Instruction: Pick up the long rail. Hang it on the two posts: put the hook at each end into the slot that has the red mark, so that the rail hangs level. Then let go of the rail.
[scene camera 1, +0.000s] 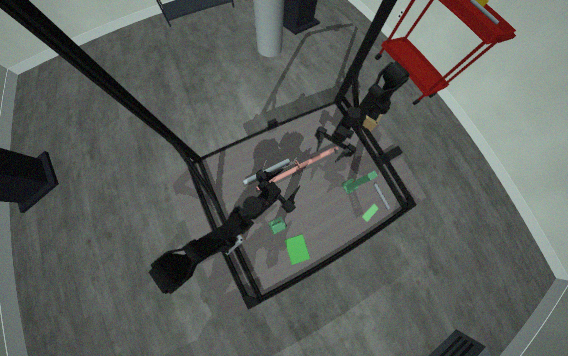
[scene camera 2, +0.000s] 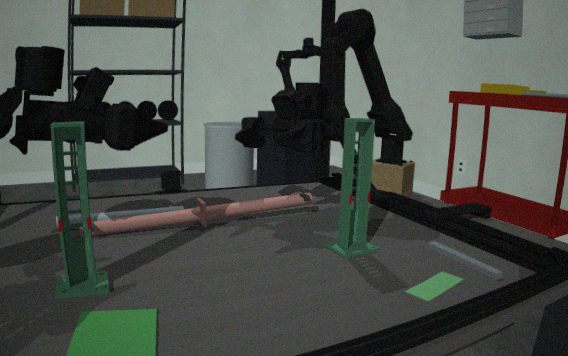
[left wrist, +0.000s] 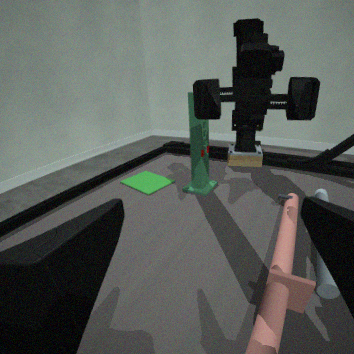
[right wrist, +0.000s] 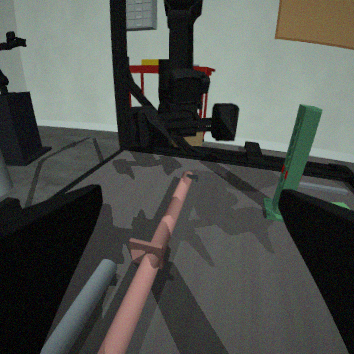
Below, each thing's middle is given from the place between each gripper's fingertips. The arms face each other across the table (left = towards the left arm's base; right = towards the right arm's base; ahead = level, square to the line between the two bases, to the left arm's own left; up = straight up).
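Pale bar (scene camera 2: 119, 214), from my left hand: 150 mm behind, 210 mm to the right, 160 mm below.
My right gripper: 130 mm past the pale bar, 30 mm to the left of it, 180 mm above it. By its middle, the bar is nearer to my right gripper than to my left hand.
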